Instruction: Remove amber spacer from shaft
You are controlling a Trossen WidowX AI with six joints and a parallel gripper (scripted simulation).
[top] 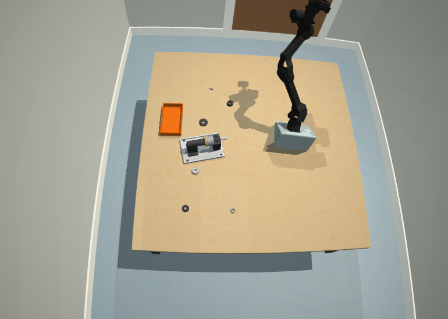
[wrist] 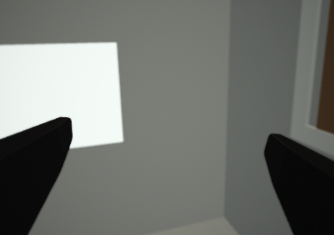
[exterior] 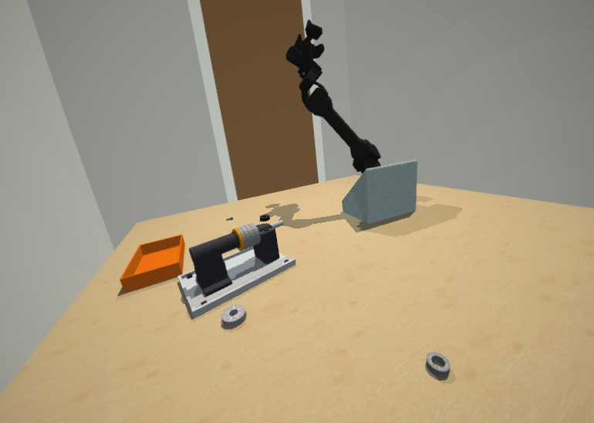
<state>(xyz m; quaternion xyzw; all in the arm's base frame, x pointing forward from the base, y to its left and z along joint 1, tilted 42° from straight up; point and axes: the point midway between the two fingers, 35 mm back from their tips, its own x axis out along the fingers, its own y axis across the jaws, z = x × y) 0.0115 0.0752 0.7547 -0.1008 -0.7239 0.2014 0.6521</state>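
My gripper tip is now 470 mm short of the grey shaft, 520 mm to the right of it and 700 mm above it. Round my gripper tip: amber spacer: 520 mm ahead, 530 mm to the left, 700 mm below; then orange tray: 720 mm ahead, 360 mm to the left, 770 mm below.
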